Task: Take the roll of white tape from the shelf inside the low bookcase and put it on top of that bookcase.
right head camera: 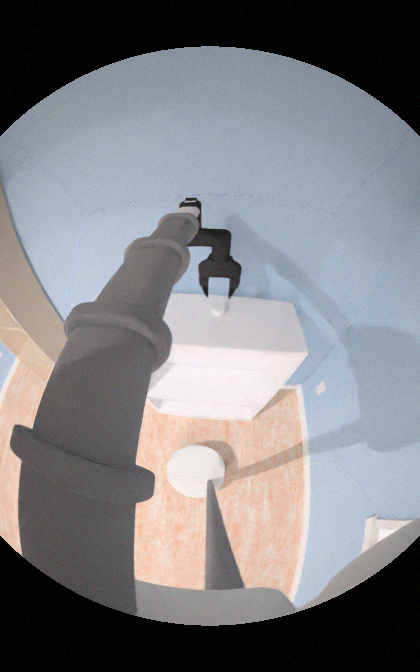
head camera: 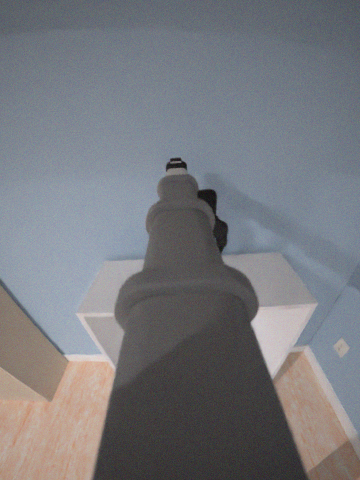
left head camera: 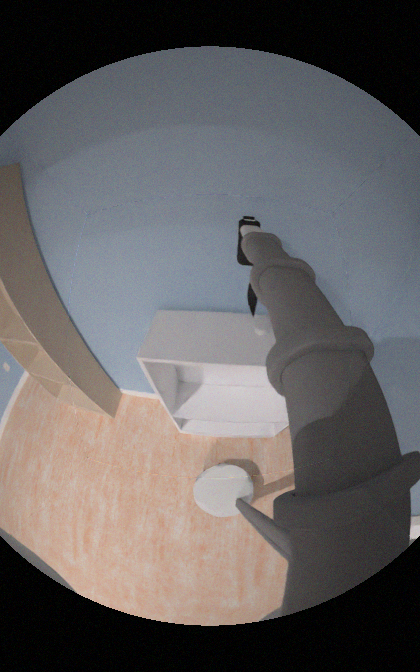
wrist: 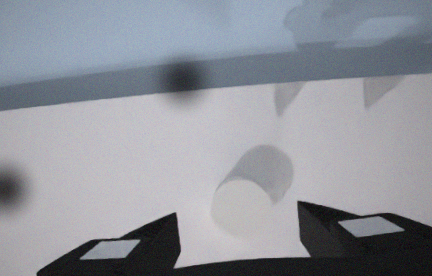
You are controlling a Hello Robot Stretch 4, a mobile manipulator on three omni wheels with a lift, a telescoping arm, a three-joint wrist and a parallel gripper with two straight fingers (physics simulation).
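Frame: origin at the robot's base, x ahead, y left, z up, level; centimetres.
Seen in the pictures: gripper, fingertip midpoint: (wrist: 238, 226).
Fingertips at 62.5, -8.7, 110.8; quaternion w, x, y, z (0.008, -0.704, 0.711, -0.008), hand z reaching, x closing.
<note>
A point is followed by its place in that frame, as x, y, z.
The roll of white tape (left head camera: 260, 328) (right head camera: 218, 306) (wrist: 241, 207) @(62.5, -9.1, 105.7) rests on the top board of the low white bookcase (head camera: 282, 282) @(53.7, -35.5, 103.3) (left head camera: 200, 335) (right head camera: 265, 327) (wrist: 100, 150) @(68.4, 3.4, 103.3). In the wrist view its pale round face and a shadow behind it show. My gripper (right head camera: 218, 295) (wrist: 238, 226) @(62.5, -8.7, 110.8) is open above the bookcase top. Its two black fingers stand wide apart, one to each side of the tape in the wrist view, with a visible gap to it on both sides. The arm hides most of the gripper in the head view and part of the bookcase in the head views.
A blue wall (head camera: 180, 100) @(76.8, -2.8, 160.7) stands close behind the bookcase. A tall tan shelf unit (head camera: 30, 345) @(66.6, 102.5, 44.7) (left head camera: 55, 320) stands to its left. A round white stool-like object (left head camera: 220, 490) (right head camera: 195, 471) stands on the floor in front. A wall outlet (head camera: 341, 347) @(56.1, -92.5, 37.4) (right head camera: 321, 388) is at the right.
</note>
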